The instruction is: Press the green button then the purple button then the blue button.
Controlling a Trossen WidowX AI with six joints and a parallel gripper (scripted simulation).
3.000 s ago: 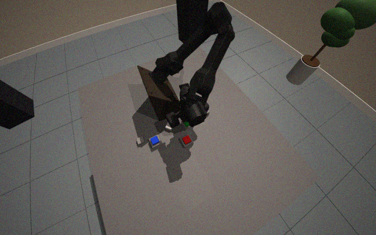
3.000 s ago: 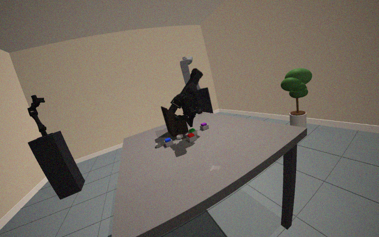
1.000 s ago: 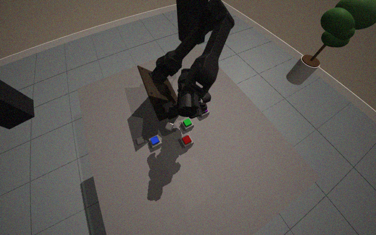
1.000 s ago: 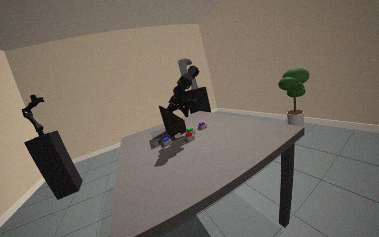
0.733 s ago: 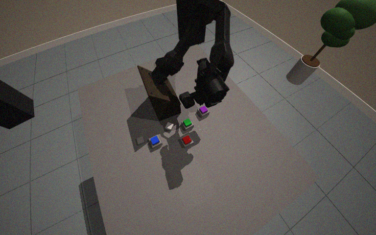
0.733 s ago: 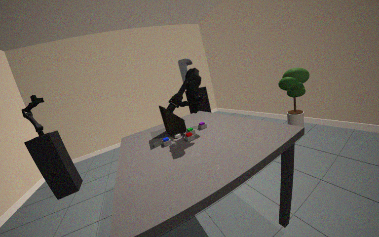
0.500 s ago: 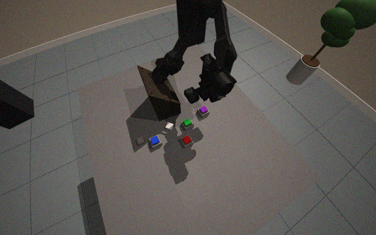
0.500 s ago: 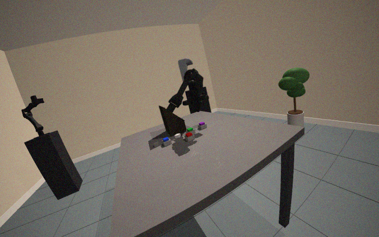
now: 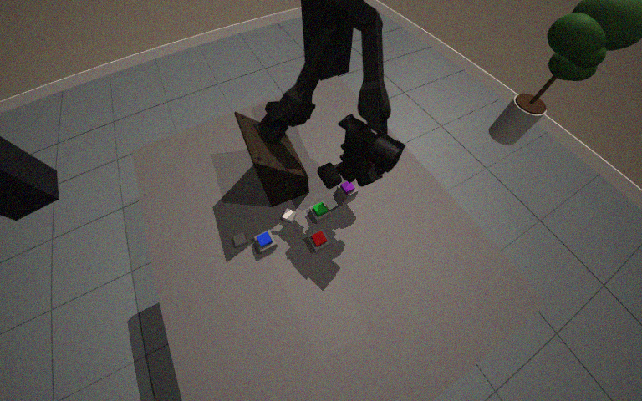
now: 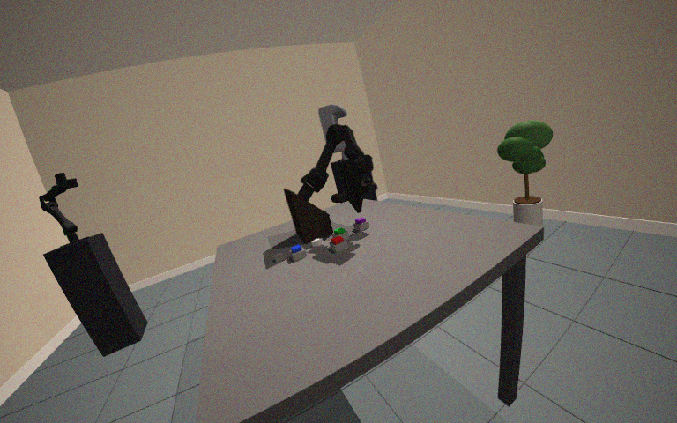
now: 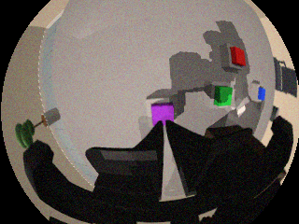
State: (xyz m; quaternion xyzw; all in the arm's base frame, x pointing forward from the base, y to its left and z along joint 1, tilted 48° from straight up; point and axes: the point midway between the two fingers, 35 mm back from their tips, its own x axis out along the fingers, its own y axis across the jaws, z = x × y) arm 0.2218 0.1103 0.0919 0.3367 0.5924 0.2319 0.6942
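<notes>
Now: the purple button 30 mm below my gripper tip. Round my gripper tip: green button (10 mm ahead, 110 mm to the right, 30 mm below); red button (90 mm ahead, 170 mm to the right, 30 mm below); white block (30 mm behind, 200 mm to the right, 60 mm below).
</notes>
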